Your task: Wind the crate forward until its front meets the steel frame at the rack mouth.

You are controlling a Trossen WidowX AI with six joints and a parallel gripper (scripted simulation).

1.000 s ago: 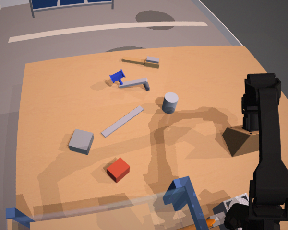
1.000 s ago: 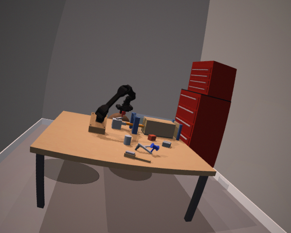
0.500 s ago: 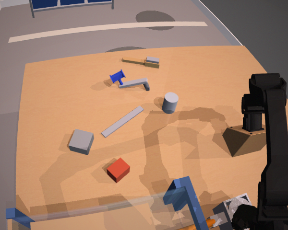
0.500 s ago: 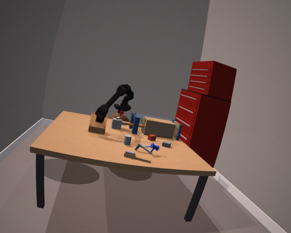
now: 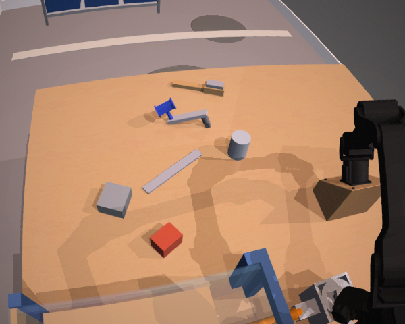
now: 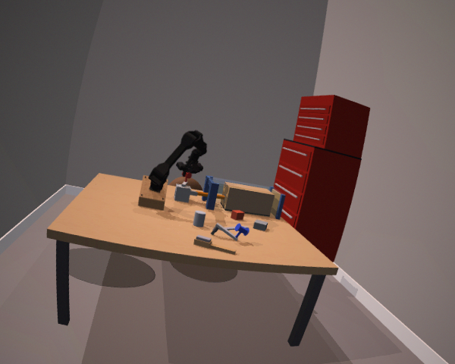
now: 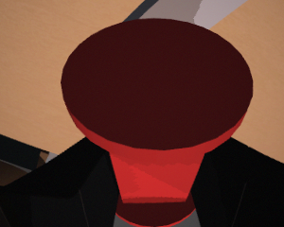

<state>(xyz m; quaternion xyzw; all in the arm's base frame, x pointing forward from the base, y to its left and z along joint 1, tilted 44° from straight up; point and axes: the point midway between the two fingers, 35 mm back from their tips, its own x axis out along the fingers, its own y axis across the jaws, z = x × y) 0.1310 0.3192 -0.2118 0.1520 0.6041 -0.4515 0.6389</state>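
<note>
Right now my gripper tip is 5 cm to the left of the red-gripped winch handle, 3 cm above it and 1 cm short of it. The rest, counted from my gripper tip: blue steel frame (17 cm ahead, 9 cm to the right, 3 cm below); red knob (1 cm to the right, 1 cm ahead); grey winch (12 cm to the right, 10 cm below, 1 cm behind).
</note>
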